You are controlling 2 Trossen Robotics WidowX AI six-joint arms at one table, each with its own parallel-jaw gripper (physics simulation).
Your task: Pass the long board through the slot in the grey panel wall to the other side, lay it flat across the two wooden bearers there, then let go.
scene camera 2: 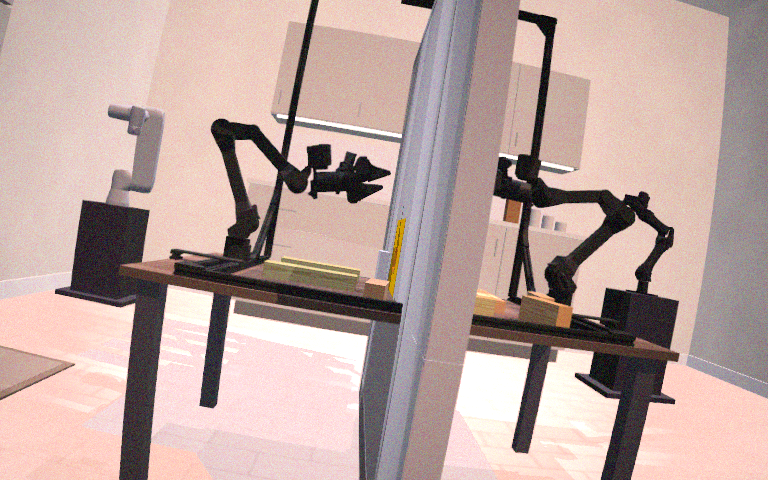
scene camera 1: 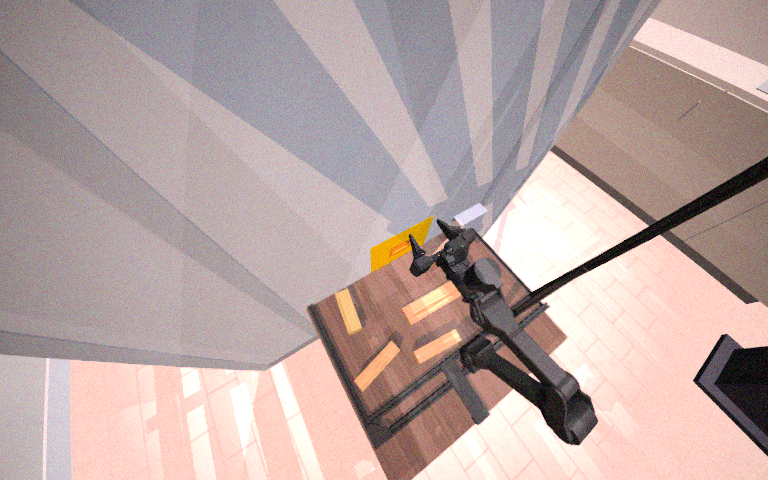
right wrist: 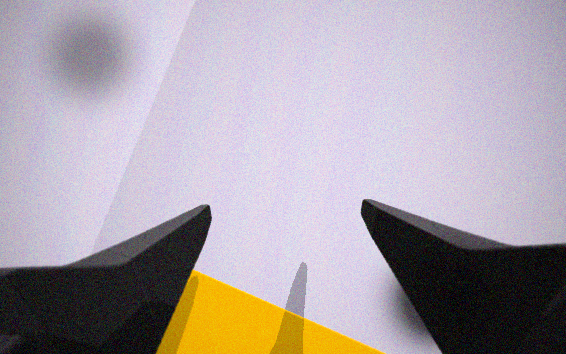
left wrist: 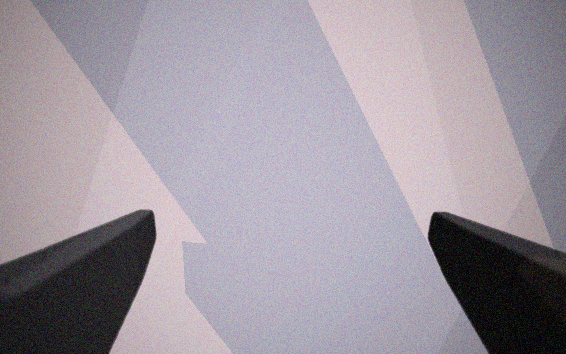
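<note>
Left gripper [scene camera 1: 423, 227], also [left wrist: 295, 224]: open, holding nothing. Right gripper [scene camera 2: 386, 180], also [right wrist: 287, 208]: open, empty. Grey panel wall [scene camera 2: 444, 182], also [right wrist: 283, 124].
</note>
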